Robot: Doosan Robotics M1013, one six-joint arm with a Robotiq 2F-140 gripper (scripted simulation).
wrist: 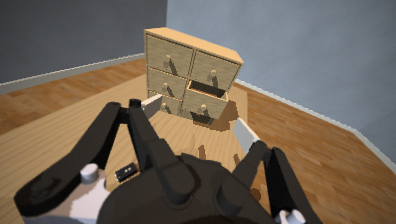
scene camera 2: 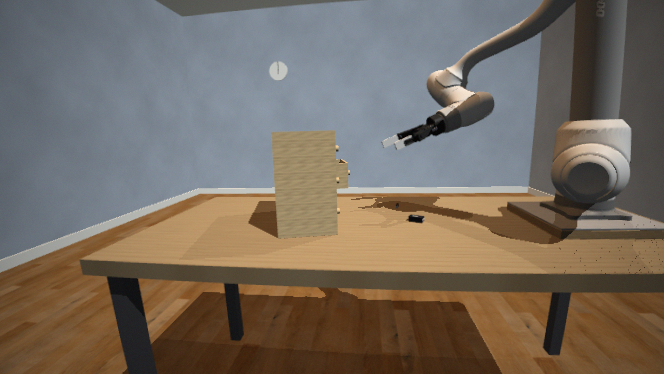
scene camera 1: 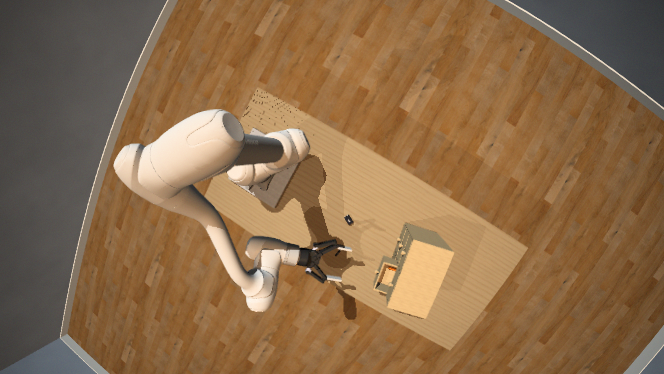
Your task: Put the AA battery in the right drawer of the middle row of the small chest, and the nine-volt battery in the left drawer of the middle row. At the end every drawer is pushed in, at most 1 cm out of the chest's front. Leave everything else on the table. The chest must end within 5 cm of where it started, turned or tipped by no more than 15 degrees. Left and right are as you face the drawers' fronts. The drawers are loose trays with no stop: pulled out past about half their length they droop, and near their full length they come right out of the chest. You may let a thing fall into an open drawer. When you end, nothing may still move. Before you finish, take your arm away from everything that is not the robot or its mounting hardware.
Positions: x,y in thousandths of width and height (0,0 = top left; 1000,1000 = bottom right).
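What I see is a small wooden chest, there in scene camera 1 (645,694) and in scene camera 2 (459,434). The wrist view shows me the chest too, so I find it in the wrist view (418,150).
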